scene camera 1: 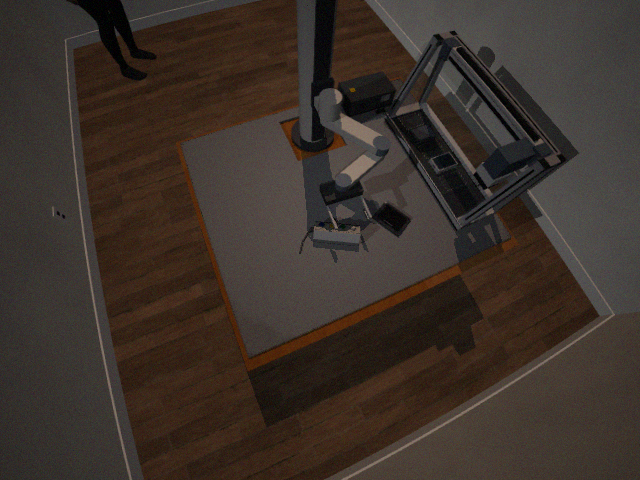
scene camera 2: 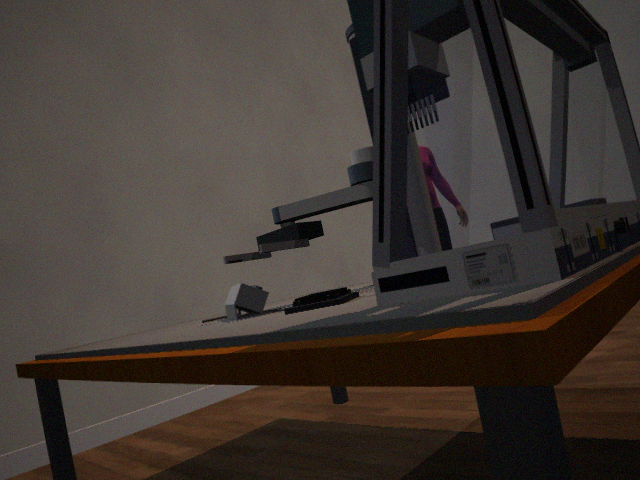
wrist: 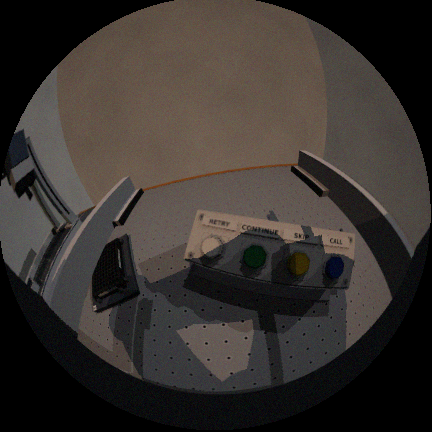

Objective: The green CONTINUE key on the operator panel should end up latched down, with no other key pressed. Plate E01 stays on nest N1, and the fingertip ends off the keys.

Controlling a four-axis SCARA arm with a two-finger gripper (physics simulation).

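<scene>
The operator panel [scene camera 1: 336, 236] [scene camera 2: 250, 298] [wrist: 233, 240] stands on the table with a sloped key face. In the wrist view its keys run from the white RETRY key [wrist: 211, 246], through the green CONTINUE key [wrist: 255, 256] and yellow SKIP key [wrist: 299, 263], to the blue CALL key [wrist: 334, 267]. I cannot tell whether the green key is latched. My gripper [scene camera 1: 353, 222] [scene camera 2: 242, 254] [wrist: 214, 165] is open and empty, above the panel and apart from it. A black plate on a dark base [scene camera 1: 391, 219] [scene camera 2: 321, 297] [wrist: 111, 272] lies beside the panel; labels E01 and N1 are unreadable.
A framed machine [scene camera 1: 421, 192] [scene camera 2: 391, 134] with an overhead head [scene camera 1: 509, 157] [scene camera 2: 428, 85] stands beyond the black plate. A dark box [scene camera 1: 366, 93] is near the arm's column [scene camera 1: 309, 67]. A cable [scene camera 1: 303, 241] leaves the panel. A person [scene camera 1: 109, 36] [scene camera 2: 436, 180] stands past the table.
</scene>
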